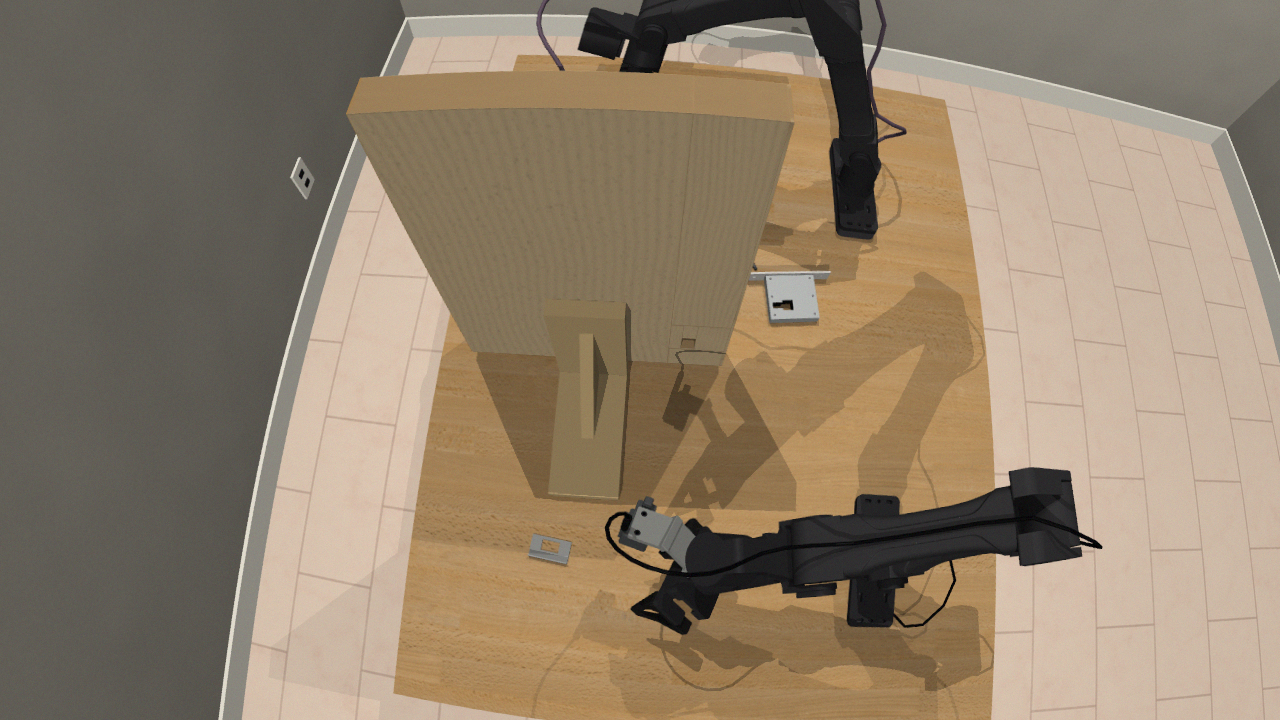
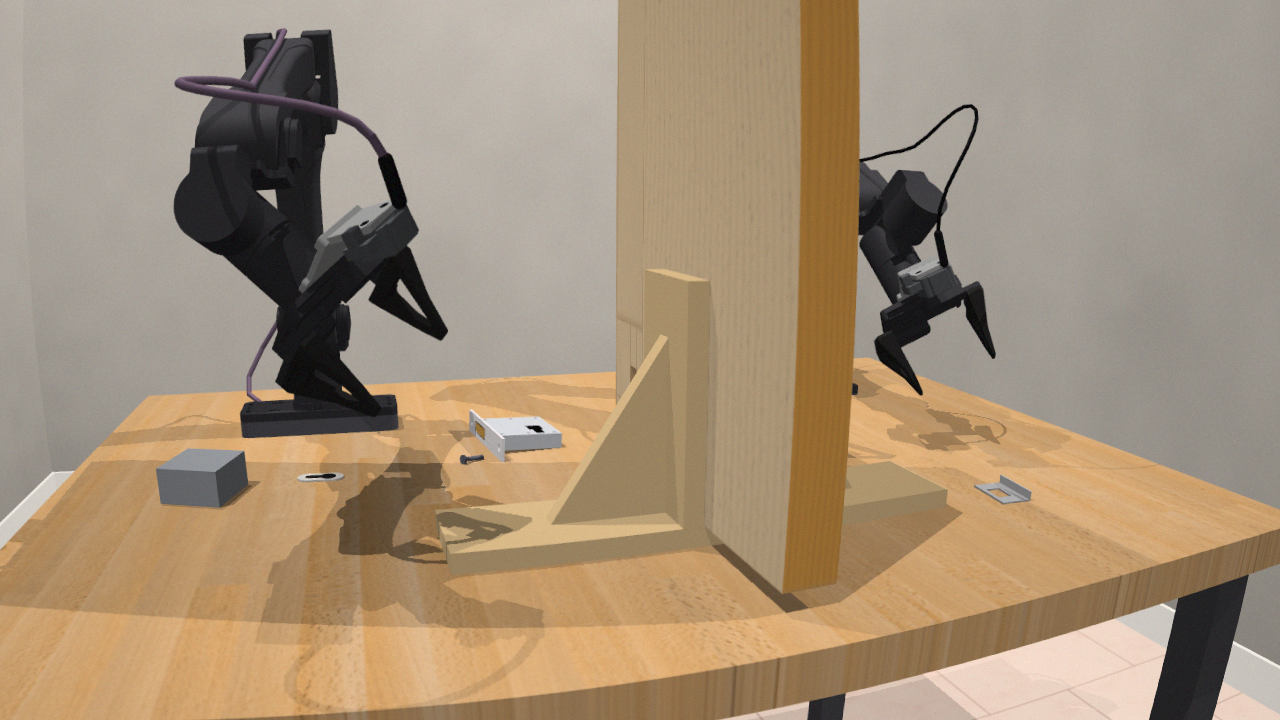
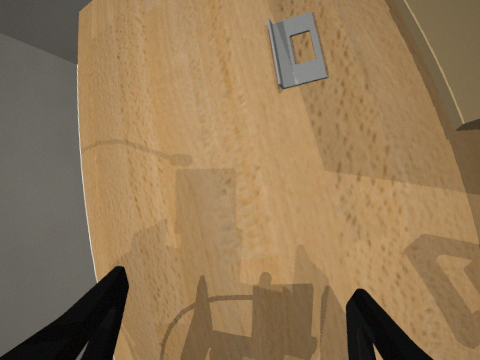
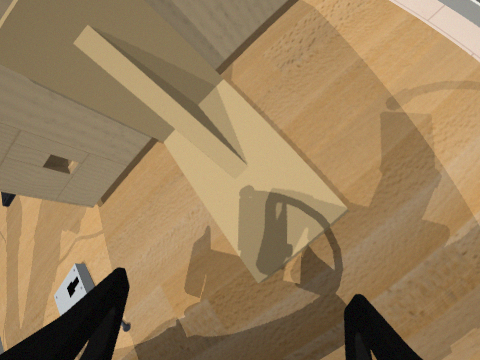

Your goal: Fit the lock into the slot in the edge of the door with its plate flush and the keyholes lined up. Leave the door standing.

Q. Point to an angled metal plate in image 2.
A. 1017,493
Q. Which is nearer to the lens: the angled metal plate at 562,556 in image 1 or the silver lock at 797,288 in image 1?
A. The angled metal plate.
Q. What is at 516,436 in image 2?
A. A silver lock.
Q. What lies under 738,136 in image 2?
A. A wooden door.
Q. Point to a grey block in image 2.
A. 196,477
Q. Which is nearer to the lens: the angled metal plate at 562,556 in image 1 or the wooden door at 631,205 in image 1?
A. The wooden door.
